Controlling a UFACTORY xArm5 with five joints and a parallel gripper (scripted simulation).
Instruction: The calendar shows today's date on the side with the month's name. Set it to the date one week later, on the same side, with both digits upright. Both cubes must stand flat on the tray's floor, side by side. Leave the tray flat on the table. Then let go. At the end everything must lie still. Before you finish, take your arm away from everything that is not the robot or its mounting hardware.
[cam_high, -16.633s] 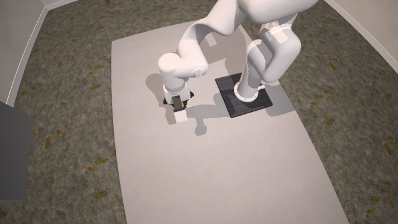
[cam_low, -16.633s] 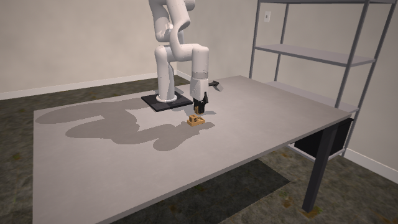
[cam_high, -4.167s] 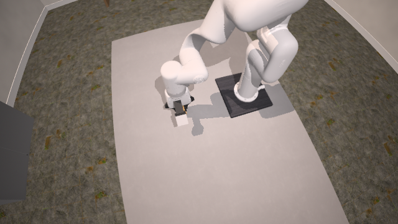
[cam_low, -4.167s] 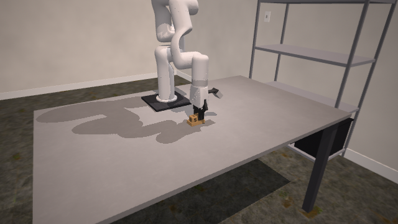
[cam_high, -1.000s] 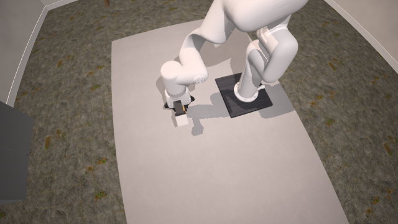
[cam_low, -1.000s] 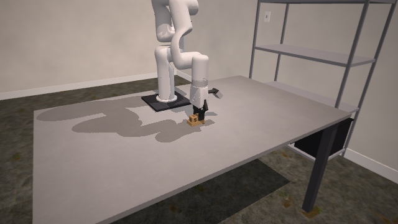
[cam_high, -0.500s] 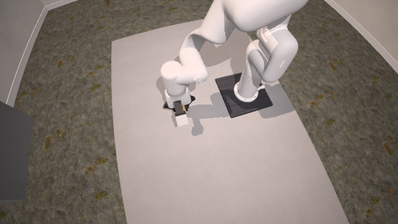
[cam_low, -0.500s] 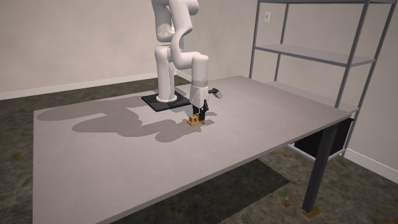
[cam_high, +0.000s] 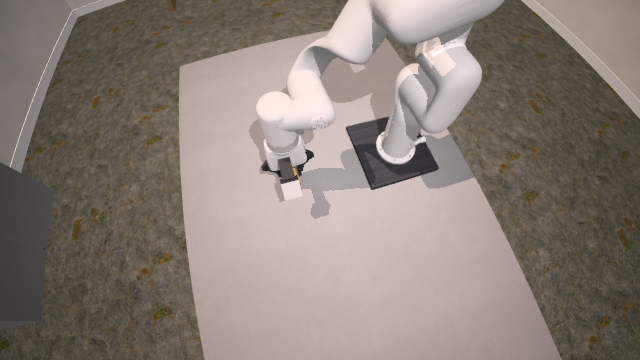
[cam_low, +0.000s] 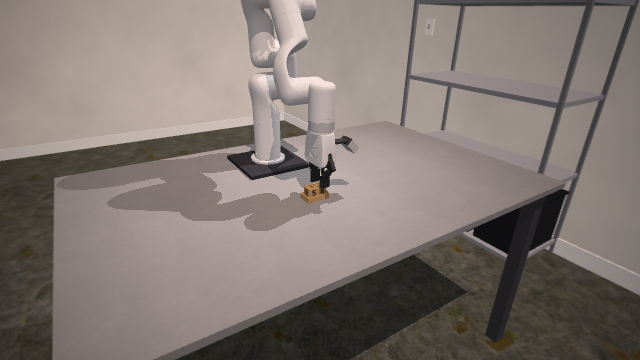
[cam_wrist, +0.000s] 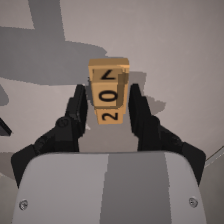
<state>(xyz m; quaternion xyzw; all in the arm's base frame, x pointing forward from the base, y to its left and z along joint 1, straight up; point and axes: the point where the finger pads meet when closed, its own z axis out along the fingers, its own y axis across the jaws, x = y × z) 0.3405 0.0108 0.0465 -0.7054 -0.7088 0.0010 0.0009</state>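
Now: the wooden calendar tray 20 mm to the right of my hand and 50 mm below it.
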